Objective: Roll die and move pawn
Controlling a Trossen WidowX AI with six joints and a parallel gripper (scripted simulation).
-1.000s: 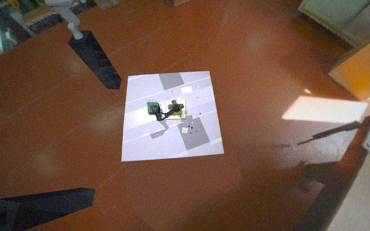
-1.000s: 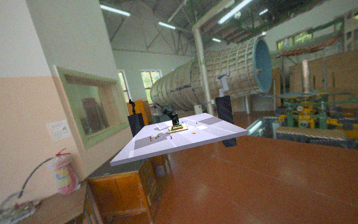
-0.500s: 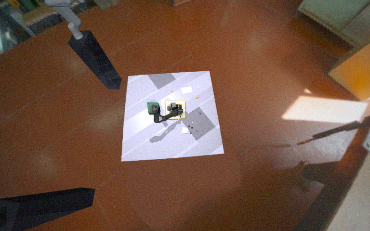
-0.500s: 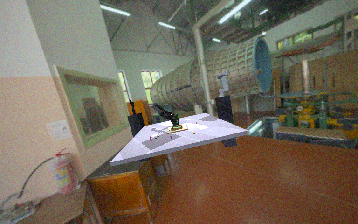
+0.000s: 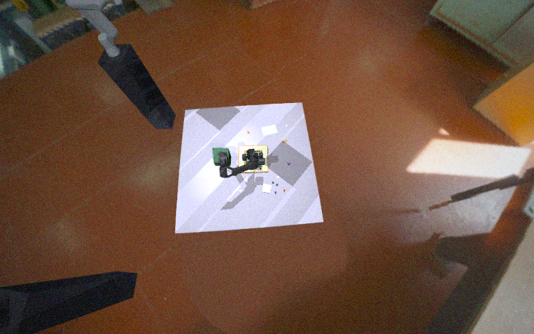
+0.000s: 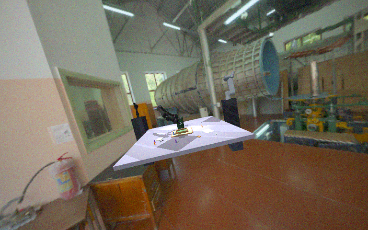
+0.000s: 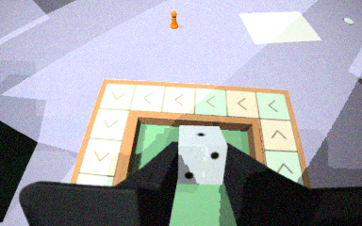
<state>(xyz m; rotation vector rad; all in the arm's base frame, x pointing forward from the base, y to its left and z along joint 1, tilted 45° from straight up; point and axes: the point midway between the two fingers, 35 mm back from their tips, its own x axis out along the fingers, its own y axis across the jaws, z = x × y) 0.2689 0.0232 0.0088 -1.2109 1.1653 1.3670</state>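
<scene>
Now: gripper tip right at the white die. The rest, counted from my gripper tip: blue pawn (80 mm ahead, 110 mm to the right, 100 mm below).
</scene>
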